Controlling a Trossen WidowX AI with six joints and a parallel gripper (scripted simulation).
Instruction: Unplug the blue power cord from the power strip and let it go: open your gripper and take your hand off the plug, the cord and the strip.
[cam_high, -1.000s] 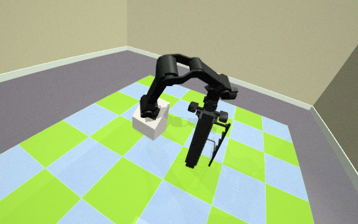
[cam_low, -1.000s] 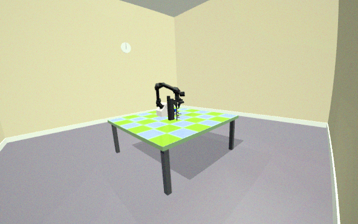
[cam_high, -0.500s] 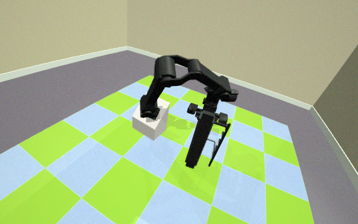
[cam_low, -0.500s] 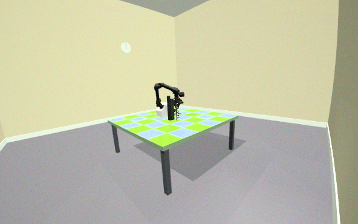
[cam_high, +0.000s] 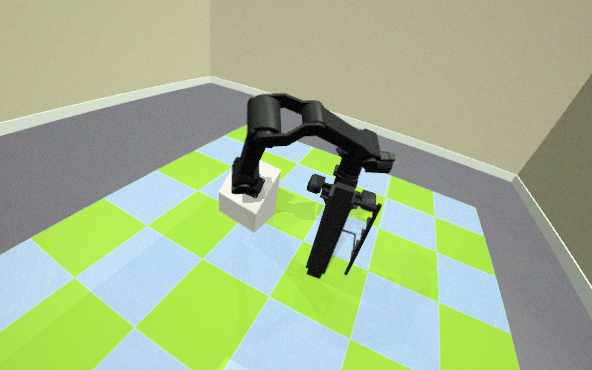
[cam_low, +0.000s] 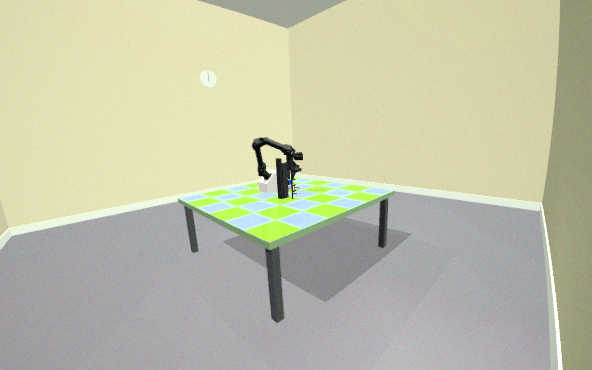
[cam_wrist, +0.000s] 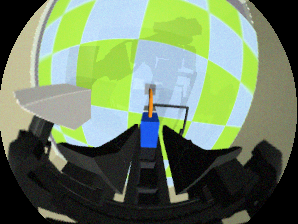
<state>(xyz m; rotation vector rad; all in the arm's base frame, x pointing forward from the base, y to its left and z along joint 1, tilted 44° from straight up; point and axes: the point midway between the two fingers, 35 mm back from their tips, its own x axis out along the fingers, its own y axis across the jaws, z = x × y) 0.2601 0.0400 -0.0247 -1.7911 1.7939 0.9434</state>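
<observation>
My gripper tip is 3 cm to the left of the blue plug, 1 cm short of it and 1 cm above it. Round my gripper tip: thin black frame: 10 cm ahead, 8 cm to the right, 1 cm above.
</observation>
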